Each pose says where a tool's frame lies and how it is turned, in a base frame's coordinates. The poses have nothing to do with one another.
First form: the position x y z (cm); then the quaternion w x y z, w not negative.
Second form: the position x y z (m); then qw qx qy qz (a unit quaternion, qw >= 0). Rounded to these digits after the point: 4 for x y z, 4 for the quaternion.
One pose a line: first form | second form
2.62, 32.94, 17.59, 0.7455, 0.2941, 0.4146, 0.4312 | 0.0262, 0.3294, 0.1759, 0.7455, 0.2941, 0.4146, 0.4312
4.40, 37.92, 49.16, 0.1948, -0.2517, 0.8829, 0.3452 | 0.0440, 0.3792, 0.4916, 0.1948, -0.2517, 0.8829, 0.3452
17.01, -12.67, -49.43, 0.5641, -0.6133, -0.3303, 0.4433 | 0.1701, -0.1267, -0.4943, 0.5641, -0.6133, -0.3303, 0.4433
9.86, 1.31, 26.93, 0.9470, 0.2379, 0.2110, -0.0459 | 0.0986, 0.0131, 0.2693, 0.9470, 0.2379, 0.2110, -0.0459
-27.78, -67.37, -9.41, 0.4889, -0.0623, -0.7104, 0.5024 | -0.2778, -0.6737, -0.0941, 0.4889, -0.0623, -0.7104, 0.5024
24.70, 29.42, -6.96, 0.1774, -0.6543, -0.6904, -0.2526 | 0.2470, 0.2942, -0.0696, 0.1774, -0.6543, -0.6904, -0.2526
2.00, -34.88, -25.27, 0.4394, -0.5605, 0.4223, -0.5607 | 0.0200, -0.3488, -0.2527, 0.4394, -0.5605, 0.4223, -0.5607
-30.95, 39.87, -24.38, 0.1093, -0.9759, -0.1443, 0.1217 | -0.3095, 0.3987, -0.2438, 0.1093, -0.9759, -0.1443, 0.1217
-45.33, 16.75, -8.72, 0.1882, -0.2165, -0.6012, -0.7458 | -0.4533, 0.1675, -0.0872, 0.1882, -0.2165, -0.6012, -0.7458
